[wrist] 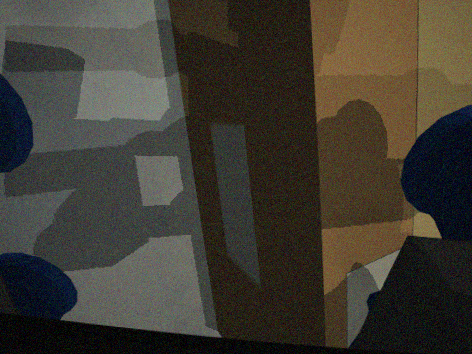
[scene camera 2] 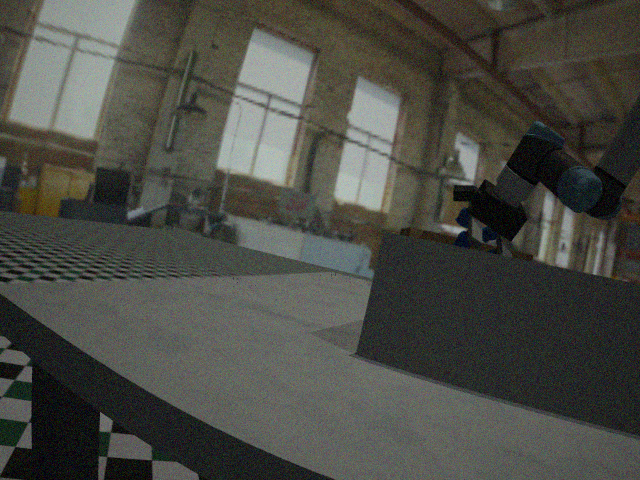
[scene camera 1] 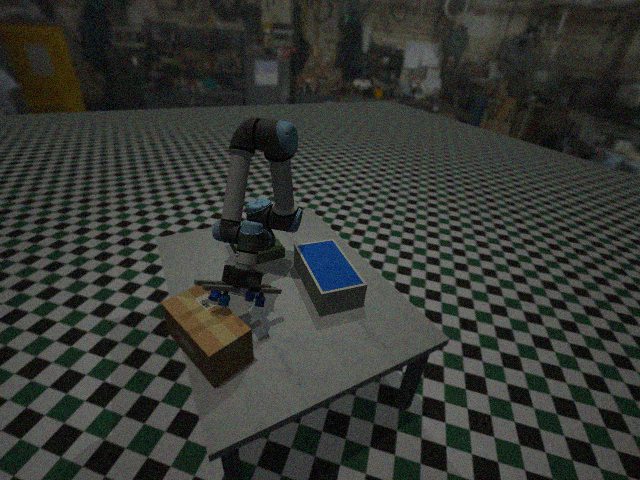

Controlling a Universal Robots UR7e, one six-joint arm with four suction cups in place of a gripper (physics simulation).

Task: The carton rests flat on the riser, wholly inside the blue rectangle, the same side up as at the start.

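Frame: origin at the arm's base, x left, y back, z up, level; millimetres.
Seen in the pictures: hand at its tool point: point(wrist: 212, 237) point(scene camera 1: 237, 302).
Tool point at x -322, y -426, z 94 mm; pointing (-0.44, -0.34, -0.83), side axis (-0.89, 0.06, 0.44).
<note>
A point is followed by its place in that frame.
The carton point(scene camera 1: 206, 322) {x -446, y -464, z 101 mm} point(scene camera 2: 423, 235) {x -344, y -538, z 89 mm} point(wrist: 280, 150) {x -358, y -453, z 77 mm}, brown with a lighter tape band, rests on the table at its left edge, apart from the riser. My gripper point(scene camera 1: 236, 298) {x -322, y -426, z 94 mm} point(scene camera 2: 474, 229) has its four blue cups low at the carton's long side nearer the riser. In the wrist view, a right cup hangs over the carton's top and the left cups hang over the table beside it. The suction holds nothing. The grey riser point(scene camera 1: 338, 303) {x 52, y -553, z -6 mm} point(scene camera 2: 491, 320) {x 201, y -478, z 8 mm} stands to the right, with the blue rectangle point(scene camera 1: 330, 266) {x 117, y -411, z 64 mm} on its top. The riser hides most of the carton in scene camera 2.
The pale table point(scene camera 1: 320, 361) {x -151, y -704, z -56 mm} point(scene camera 2: 180, 330) {x 247, y -732, z -56 mm} carries the carton, the riser and the arm's base, which stands behind them. The arm point(scene camera 1: 237, 186) {x -175, y -171, z 407 mm} reaches over from the base. The table's edge runs close beside the carton. A checkered floor point(scene camera 1: 491, 268) lies around.
</note>
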